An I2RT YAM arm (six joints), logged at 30 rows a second.
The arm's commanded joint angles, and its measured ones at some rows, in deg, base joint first. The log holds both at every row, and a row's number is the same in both.
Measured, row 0:
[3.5 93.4 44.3 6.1 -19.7 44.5]
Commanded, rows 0 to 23:
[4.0 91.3 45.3 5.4 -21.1 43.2]
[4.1 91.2 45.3 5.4 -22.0 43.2]
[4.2 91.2 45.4 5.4 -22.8 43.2]
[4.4 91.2 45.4 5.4 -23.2 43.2]
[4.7 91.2 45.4 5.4 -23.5 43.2]
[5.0 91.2 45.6 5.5 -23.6 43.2]
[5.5 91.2 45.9 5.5 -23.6 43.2]
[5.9 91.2 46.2 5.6 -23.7 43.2]
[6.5 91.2 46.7 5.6 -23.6 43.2]
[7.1 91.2 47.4 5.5 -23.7 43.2]
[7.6 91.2 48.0 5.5 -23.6 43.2]
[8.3 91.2 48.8 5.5 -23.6 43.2]
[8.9 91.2 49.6 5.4 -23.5 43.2]
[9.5 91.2 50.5 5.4 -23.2 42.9]
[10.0 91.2 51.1 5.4 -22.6 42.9]
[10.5 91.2 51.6 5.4 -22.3 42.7]
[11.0 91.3 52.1 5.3 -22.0 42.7]
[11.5 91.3 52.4 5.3 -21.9 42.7]
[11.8 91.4 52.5 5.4 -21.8 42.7]
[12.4 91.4 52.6 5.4 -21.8 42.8]
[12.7 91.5 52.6 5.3 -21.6 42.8]
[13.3 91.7 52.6 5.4 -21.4 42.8]
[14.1 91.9 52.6 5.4 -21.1 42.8]
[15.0 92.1 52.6 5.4 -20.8 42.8]
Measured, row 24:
[13.0 91.5 51.6 5.4 -21.9 43.8]
